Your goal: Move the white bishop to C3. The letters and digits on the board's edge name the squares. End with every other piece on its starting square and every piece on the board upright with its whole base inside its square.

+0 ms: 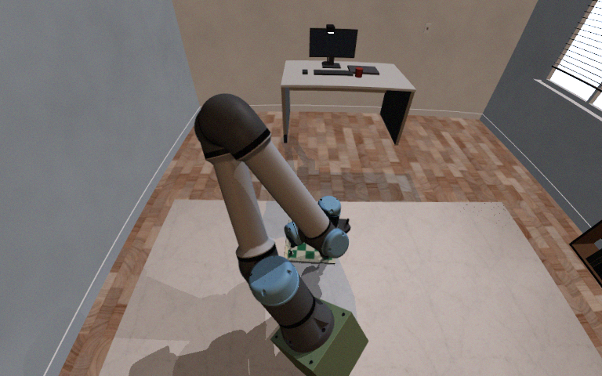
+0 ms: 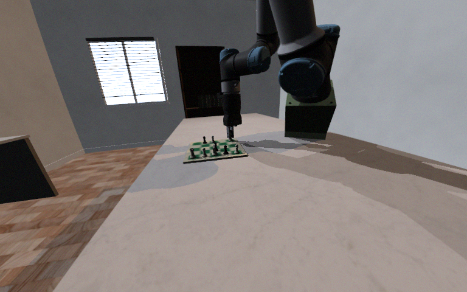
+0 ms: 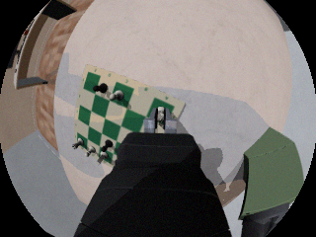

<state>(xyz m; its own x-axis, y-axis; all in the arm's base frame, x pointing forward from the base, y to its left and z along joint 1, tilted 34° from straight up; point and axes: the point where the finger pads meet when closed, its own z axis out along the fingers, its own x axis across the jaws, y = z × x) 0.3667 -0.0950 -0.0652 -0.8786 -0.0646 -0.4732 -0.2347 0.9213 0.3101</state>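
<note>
Now: the pale piece 10 mm below my hand. Round my hand: green-and-white chessboard (90 mm ahead, 60 mm to the left, 30 mm below).
</note>
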